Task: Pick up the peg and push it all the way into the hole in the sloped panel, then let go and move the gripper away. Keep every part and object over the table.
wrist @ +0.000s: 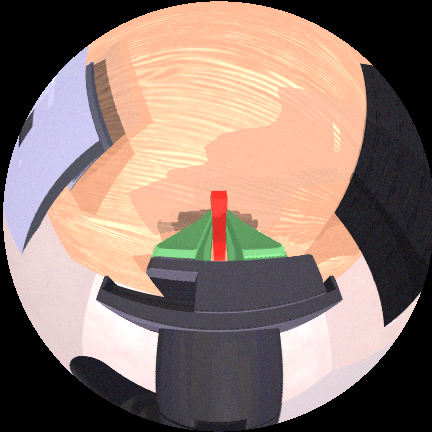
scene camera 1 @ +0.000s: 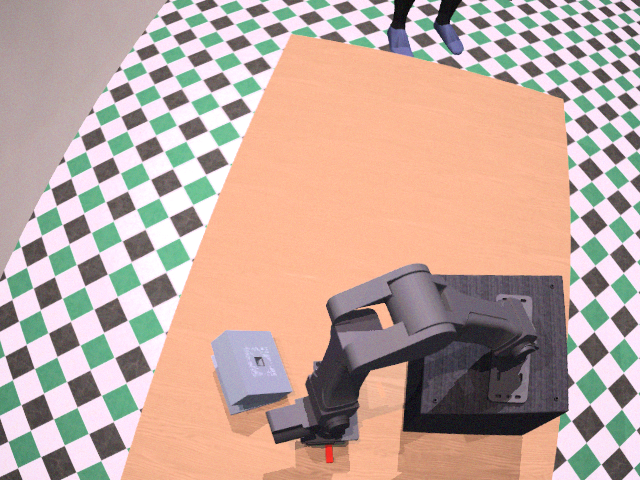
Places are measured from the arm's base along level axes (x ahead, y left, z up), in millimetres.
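Pixels of known places: gripper, between the fingertips: (wrist: 218, 215); arm's base, origin of its link: (scene camera 1: 511, 349).
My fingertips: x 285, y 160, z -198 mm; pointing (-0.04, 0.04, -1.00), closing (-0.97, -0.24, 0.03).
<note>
For each thing: its top centre in the pictures, then the offset to it from my fingertips. Level surfaces: height alone.
- red peg, centre of its top: (wrist: 218, 235) (scene camera 1: 328, 442) dx -4, dy +15, dz +10 mm
- blue-grey block with the sloped panel, centre of its top: (scene camera 1: 246, 359) dx +169, dy -90, dz +114 mm
- wooden table, height of its surface: dz -3 mm
The red peg (scene camera 1: 329, 454) (wrist: 219, 220) is between the two green fingers of my gripper (wrist: 218, 215), which is shut on it. In the wrist view one end of the peg sticks out past the fingertips. In the scene view the fingers are hidden under the arm, and part of the peg shows below it, low near the bottom of the frame. The blue-grey block with the sloped panel (scene camera 1: 240, 366) (wrist: 60, 125) stands to the left of the gripper. Its square hole (scene camera 1: 259, 361) (wrist: 26, 129) faces up on the slope.
The black base box (scene camera 1: 465, 421) (wrist: 395, 165) of the arm stands to the right on the wooden table (scene camera 1: 387, 180). The table's left edge runs just beyond the block. A person's feet (scene camera 1: 400, 42) show on the floor past the far edge.
</note>
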